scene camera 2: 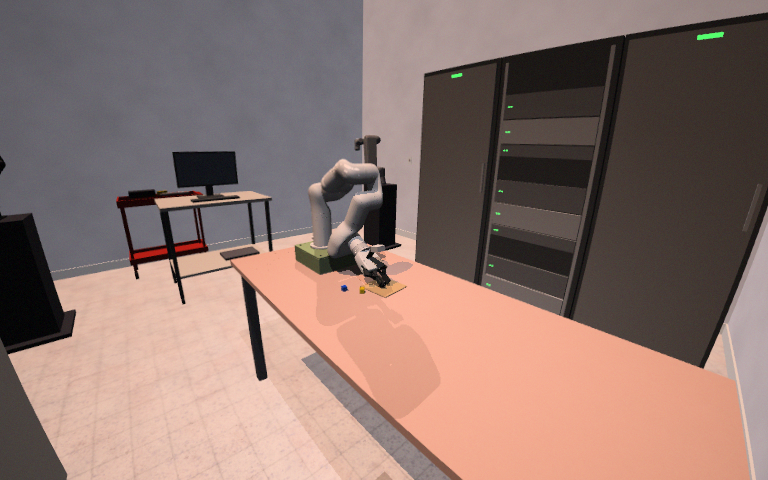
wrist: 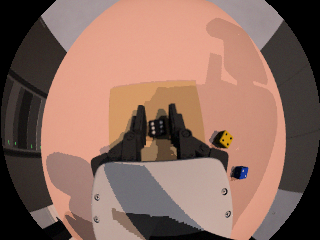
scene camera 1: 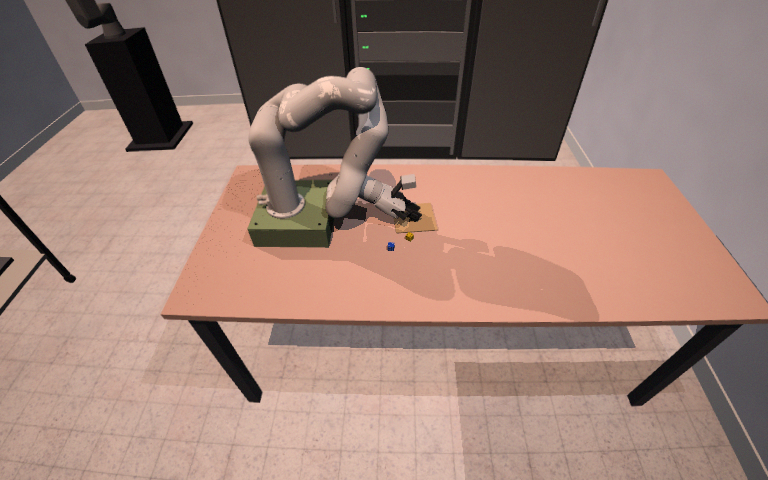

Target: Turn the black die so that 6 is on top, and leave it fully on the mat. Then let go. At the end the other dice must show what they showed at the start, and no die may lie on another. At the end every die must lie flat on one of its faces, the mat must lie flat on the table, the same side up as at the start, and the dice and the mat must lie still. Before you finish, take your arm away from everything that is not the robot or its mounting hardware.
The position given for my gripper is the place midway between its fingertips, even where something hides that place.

Note:
In view: my gripper (scene camera 1: 418, 213) and a mat (scene camera 1: 426, 222).
The mat is seen too in the wrist view (wrist: 156, 97). My gripper shows as well in scene camera 2 (scene camera 2: 385, 283) and in the wrist view (wrist: 157, 113).

